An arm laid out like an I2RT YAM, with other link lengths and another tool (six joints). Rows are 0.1 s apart.
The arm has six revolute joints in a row. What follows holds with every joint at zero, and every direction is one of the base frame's. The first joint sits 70.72 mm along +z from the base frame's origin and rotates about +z. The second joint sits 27.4 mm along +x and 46.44 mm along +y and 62.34 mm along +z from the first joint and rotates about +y. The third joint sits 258.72 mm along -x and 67.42 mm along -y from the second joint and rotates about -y. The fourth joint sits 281.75 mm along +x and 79.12 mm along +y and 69 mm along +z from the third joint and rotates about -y. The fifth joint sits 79.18 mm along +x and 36.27 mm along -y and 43.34 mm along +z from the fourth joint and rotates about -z. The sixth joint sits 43.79 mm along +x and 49.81 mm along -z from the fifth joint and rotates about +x. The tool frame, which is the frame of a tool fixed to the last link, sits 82 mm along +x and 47 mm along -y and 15 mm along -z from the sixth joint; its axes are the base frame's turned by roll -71.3, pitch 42 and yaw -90 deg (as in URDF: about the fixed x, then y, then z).
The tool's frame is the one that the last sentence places.
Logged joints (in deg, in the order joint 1, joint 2, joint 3, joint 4, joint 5, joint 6), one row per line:
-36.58, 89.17, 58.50, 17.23, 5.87, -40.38
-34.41, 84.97, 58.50, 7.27, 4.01, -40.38
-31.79, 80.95, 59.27, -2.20, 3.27, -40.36
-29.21, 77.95, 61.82, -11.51, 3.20, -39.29
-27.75, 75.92, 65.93, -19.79, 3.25, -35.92
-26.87, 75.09, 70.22, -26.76, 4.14, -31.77
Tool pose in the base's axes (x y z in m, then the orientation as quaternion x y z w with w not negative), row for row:
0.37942, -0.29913, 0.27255, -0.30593, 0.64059, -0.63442, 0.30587
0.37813, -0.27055, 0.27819, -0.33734, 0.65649, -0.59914, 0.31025
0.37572, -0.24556, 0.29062, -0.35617, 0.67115, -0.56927, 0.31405
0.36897, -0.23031, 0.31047, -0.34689, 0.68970, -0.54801, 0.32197
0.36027, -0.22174, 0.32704, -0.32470, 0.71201, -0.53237, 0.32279
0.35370, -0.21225, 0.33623, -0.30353, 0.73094, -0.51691, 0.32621
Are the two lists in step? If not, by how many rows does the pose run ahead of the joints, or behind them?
The pose runs 1 row ahead of the joints: the pose in row i belongs to the joints in row i + 1.
